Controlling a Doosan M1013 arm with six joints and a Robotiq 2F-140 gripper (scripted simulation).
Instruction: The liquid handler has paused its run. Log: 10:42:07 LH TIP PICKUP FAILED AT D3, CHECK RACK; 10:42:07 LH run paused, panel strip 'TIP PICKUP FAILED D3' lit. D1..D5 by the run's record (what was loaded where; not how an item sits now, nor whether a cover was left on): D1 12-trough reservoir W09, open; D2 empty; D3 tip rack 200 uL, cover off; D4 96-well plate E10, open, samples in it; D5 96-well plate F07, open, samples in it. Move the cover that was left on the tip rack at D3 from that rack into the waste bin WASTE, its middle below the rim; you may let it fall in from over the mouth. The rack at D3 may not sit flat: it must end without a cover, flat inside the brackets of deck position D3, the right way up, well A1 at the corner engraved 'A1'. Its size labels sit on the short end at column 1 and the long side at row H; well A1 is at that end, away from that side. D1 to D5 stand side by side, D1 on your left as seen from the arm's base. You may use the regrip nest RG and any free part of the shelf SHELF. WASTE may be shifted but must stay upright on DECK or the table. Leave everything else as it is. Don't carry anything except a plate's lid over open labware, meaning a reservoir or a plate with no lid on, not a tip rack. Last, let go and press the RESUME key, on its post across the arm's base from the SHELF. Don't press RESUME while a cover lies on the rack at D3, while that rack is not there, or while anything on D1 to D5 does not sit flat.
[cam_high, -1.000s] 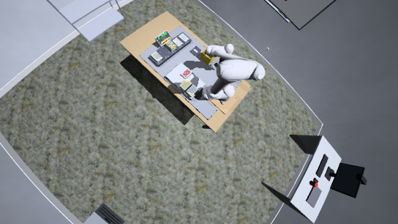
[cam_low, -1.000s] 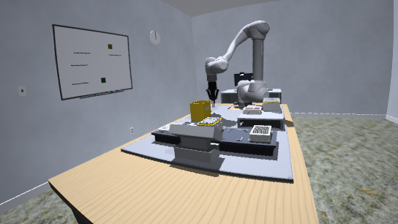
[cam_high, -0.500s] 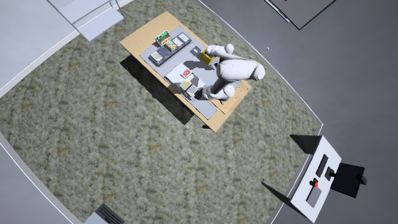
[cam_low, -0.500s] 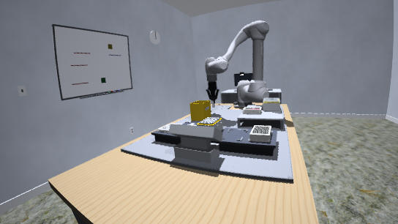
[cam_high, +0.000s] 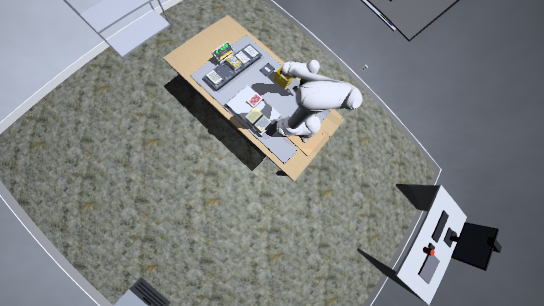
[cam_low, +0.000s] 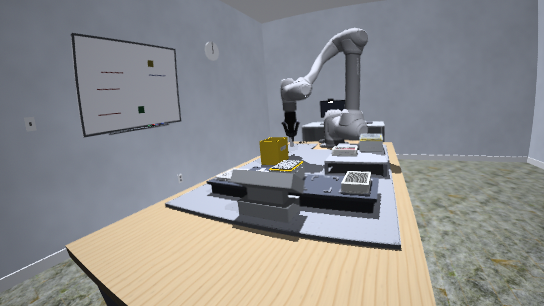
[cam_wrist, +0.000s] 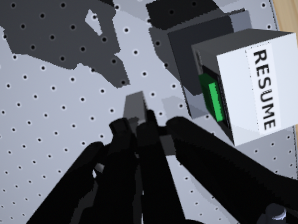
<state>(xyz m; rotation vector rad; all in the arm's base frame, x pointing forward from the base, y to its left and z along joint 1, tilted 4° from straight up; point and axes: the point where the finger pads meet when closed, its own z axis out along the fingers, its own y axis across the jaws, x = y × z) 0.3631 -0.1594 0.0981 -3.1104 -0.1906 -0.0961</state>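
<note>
My gripper is now 10 mm short of the resume key and 60 mm to the left of it. Also, from my hand: yellow waste bin 210 mm ahead, 10 mm to the left, 40 mm below; then raised shelf 80 mm ahead, 480 mm to the left, 20 mm below; then red-topped labware item 150 mm ahead, 420 mm to the left, 10 mm below.
</note>
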